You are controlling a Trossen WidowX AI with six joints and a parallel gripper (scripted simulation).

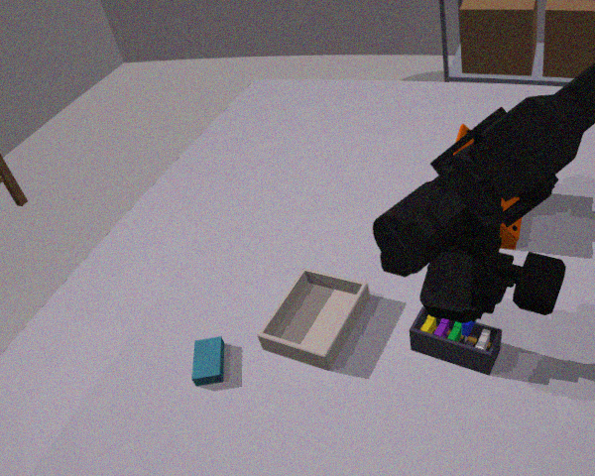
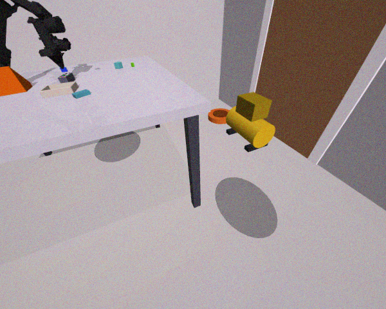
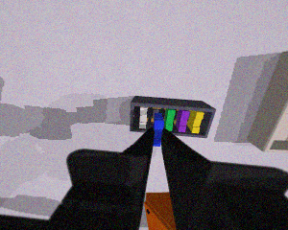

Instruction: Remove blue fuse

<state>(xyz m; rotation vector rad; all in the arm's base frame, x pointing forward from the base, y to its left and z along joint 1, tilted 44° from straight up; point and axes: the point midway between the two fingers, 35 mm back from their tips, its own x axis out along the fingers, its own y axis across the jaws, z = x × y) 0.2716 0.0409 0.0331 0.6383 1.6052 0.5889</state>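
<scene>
Right now the beige tray is 1 cm ahead of my gripper tip, 21 cm to the right of it and 7 cm below it. From my gripper tip the other things lie so: blue fuse: 1 cm below.
</scene>
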